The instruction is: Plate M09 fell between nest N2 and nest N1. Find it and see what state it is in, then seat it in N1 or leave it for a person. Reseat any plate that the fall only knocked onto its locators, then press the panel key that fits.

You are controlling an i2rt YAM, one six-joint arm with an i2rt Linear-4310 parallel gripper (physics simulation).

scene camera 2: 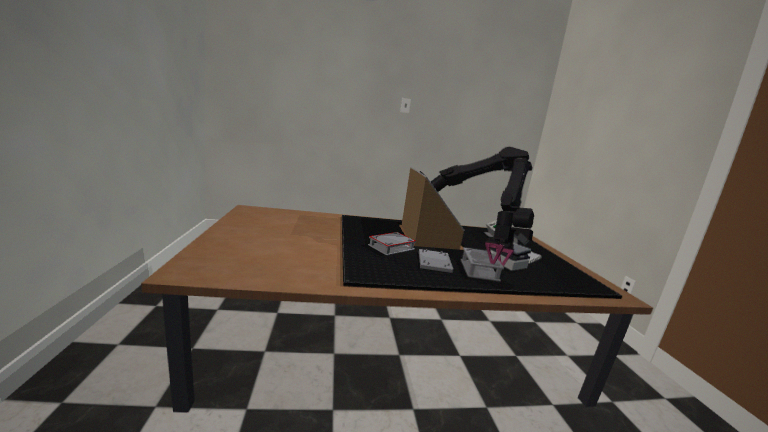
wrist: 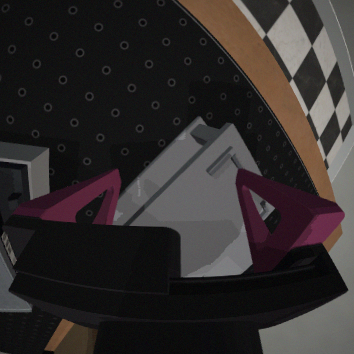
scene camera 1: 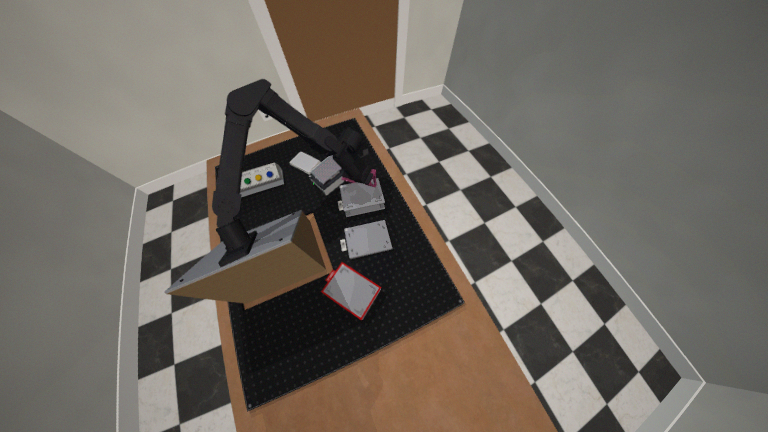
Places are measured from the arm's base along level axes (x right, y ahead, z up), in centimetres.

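Pixels of known places: gripper, fingertip midpoint: (wrist: 177, 174) (scene camera 1: 366, 184); arm's base, origin of the base link: (scene camera 2: 431, 189) (scene camera 1: 241, 247).
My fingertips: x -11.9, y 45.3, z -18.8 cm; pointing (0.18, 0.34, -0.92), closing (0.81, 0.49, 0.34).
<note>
Ahead of a thing's pixels: the offset from my fingertips to its top centre. "*": to the spot under its first point. Level surfaces: height alone.
My gripper (scene camera 1: 360, 181) (scene camera 2: 497, 262) (wrist: 177, 174) has magenta fingers, wide open with nothing between them. It hangs over the far end of a raised grey plate-like piece @[* dz +1.6, dx +4.6, dy -4.2 cm] (scene camera 1: 362, 194) (scene camera 2: 482, 258) (wrist: 192, 210), which shows slanting between the fingers in the wrist view, with a gap under its edge. A low, flat grey piece @[* dz -2.4, dx +21.0, dy -11.2 cm] (scene camera 1: 368, 239) (scene camera 2: 435, 260) with corner locators lies beside it. A red-edged raised grey piece @[* dz +0.0, dx +34.5, dy -25.3 cm] (scene camera 1: 351, 290) (scene camera 2: 392, 239) stands turned at an angle. The nest and plate labels are too small to read, so I cannot tell which is M09. The key panel @[dz +4.4, dx -29.6, dy -40.7 cm] (scene camera 1: 276, 177) has green, yellow and blue keys.
A grey box-like device @[dz +4.8, dx -13.5, dy -10.9 cm] (scene camera 1: 327, 175) stands close beside the gripper, with a white flat block @[dz -2.6, dx -29.2, dy -17.9 cm] (scene camera 1: 304, 161) behind it. The wedge-shaped arm base (scene camera 1: 284, 263) (scene camera 2: 436, 220) stands beside the row of grey pieces. The black mat @[dz -4.0 cm] (scene camera 1: 300, 343) (scene camera 2: 386, 282) lies on the wooden table @[dz -5.3 cm] (scene camera 1: 386, 397) (scene camera 2: 257, 257).
</note>
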